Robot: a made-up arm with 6 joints. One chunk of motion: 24 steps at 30 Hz.
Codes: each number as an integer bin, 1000 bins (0 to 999) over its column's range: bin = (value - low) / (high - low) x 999, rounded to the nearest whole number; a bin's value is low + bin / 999 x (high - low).
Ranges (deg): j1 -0.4..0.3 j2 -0.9..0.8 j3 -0.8..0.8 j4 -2.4..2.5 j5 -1..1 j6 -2.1..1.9
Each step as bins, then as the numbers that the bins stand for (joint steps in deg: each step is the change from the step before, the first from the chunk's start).
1 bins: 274 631 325 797 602 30
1 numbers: -0.208 0.174 -0.279 1.509 0.205 -1.980
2 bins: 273 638 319 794 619 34
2 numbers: -0.209 0.186 -0.289 1.494 0.239 -1.964
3 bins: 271 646 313 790 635 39
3 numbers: -0.210 0.199 -0.299 1.475 0.271 -1.944
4 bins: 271 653 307 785 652 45
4 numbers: -0.210 0.211 -0.308 1.450 0.305 -1.920
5 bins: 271 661 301 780 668 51
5 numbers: -0.210 0.225 -0.318 1.426 0.337 -1.896
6 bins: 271 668 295 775 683 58
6 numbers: -0.210 0.237 -0.328 1.401 0.367 -1.868
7 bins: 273 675 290 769 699 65
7 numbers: -0.209 0.249 -0.336 1.372 0.399 -1.840
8 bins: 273 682 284 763 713 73
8 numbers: -0.209 0.261 -0.345 1.342 0.427 -1.808
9 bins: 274 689 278 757 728 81
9 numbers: -0.208 0.272 -0.355 1.313 0.457 -1.776
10 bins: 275 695 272 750 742 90
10 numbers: -0.207 0.283 -0.364 1.279 0.485 -1.740
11 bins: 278 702 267 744 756 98
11 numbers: -0.205 0.295 -0.372 1.249 0.514 -1.708
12 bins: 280 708 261 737 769 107
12 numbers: -0.204 0.305 -0.382 1.215 0.540 -1.672
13 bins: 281 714 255 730 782 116
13 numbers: -0.203 0.315 -0.392 1.181 0.566 -1.636
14 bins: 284 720 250 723 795 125
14 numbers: -0.201 0.325 -0.400 1.146 0.592 -1.599
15 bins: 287 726 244 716 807 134
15 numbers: -0.199 0.335 -0.409 1.112 0.616 -1.563
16 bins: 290 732 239 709 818 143
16 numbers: -0.197 0.346 -0.417 1.078 0.638 -1.527
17 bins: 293 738 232 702 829 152
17 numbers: -0.195 0.356 -0.428 1.043 0.660 -1.491
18 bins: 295 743 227 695 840 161
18 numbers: -0.193 0.364 -0.436 1.009 0.682 -1.455
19 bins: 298 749 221 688 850 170
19 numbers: -0.191 0.375 -0.446 0.975 0.702 -1.419
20 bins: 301 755 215 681 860 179
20 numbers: -0.189 0.385 -0.456 0.940 0.722 -1.383
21 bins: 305 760 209 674 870 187
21 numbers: -0.186 0.393 -0.465 0.906 0.742 -1.351
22 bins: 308 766 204 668 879 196
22 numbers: -0.184 0.404 -0.473 0.876 0.760 -1.315
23 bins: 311 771 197 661 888 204
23 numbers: -0.182 0.412 -0.484 0.842 0.778 -1.283
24 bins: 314 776 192 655 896 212
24 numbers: -0.180 0.421 -0.492 0.813 0.794 -1.251
